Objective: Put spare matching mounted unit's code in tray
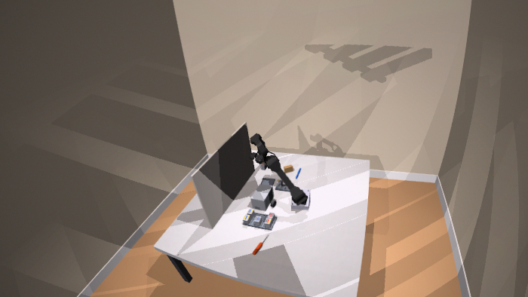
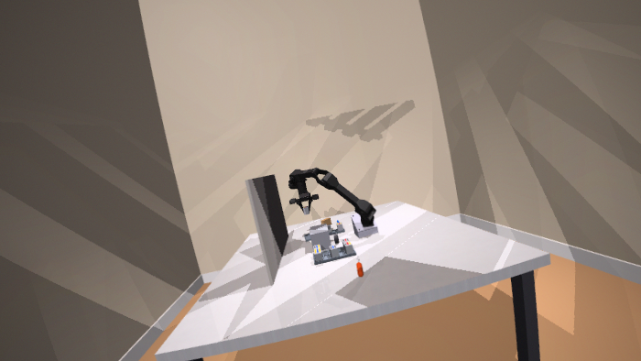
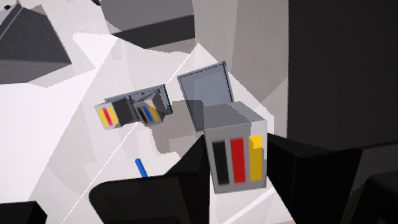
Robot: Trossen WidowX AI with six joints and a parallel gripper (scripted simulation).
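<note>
My gripper tip is now 160 mm above the dark grey rimmed tray. From my gripper tip the other things lie so: grey holder 150 mm behind, 10 mm to the left, 160 mm below; then grey mounted unit 50 mm behind, 210 mm to the left, 120 mm below; then brown block 110 mm behind, 200 mm to the right, 140 mm below.
</note>
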